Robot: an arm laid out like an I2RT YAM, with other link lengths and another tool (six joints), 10 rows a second.
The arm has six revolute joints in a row. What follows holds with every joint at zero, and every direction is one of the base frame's.
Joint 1 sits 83.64 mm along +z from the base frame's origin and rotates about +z.
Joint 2 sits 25.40 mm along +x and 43.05 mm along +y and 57.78 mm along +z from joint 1 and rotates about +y.
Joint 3 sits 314.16 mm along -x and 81.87 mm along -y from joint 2 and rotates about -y.
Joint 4 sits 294.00 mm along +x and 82.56 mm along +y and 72.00 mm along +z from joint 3 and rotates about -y.
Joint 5 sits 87.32 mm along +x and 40.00 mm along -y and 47.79 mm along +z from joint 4 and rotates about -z.
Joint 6 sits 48.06 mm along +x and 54.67 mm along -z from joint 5 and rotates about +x.
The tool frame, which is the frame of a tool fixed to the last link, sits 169.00 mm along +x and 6.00 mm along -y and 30.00 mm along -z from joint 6; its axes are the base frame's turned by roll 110.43, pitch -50.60 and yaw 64.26 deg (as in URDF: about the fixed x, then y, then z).
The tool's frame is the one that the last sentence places.
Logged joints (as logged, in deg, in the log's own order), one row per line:
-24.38, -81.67, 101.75, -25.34, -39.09, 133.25
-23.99, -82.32, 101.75, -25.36, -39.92, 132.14
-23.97, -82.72, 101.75, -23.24, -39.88, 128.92
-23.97, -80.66, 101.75, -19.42, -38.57, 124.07
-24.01, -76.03, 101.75, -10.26, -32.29, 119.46
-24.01, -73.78, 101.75, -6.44, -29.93, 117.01
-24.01, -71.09, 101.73, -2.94, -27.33, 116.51
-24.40, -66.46, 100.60, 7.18, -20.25, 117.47
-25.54, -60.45, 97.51, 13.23, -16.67, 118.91
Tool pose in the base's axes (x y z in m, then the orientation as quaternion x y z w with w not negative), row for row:
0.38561, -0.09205, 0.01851, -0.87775, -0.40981, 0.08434, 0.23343
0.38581, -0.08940, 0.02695, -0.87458, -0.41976, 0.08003, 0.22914
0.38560, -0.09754, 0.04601, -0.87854, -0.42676, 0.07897, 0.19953
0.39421, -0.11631, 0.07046, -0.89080, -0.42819, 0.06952, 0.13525
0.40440, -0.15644, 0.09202, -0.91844, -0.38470, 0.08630, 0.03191
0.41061, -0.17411, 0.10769, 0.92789, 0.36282, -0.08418, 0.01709
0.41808, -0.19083, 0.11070, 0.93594, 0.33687, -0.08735, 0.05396
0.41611, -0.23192, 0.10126, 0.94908, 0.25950, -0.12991, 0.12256
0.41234, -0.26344, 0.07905, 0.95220, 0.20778, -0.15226, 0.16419
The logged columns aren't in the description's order. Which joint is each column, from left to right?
Columns, left to right: joint 1, joint 4, joint 3, joint 5, joint 6, joint 2.
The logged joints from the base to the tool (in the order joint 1, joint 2, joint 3, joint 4, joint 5, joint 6), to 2 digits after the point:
-24.38, 133.25, 101.75, -81.67, -25.34, -39.09
-23.99, 132.14, 101.75, -82.32, -25.36, -39.92
-23.97, 128.92, 101.75, -82.72, -23.24, -39.88
-23.97, 124.07, 101.75, -80.66, -19.42, -38.57
-24.01, 119.46, 101.75, -76.03, -10.26, -32.29
-24.01, 117.01, 101.75, -73.78, -6.44, -29.93
-24.01, 116.51, 101.73, -71.09, -2.94, -27.33
-24.40, 117.47, 100.60, -66.46, 7.18, -20.25
-25.54, 118.91, 97.51, -60.45, 13.23, -16.67

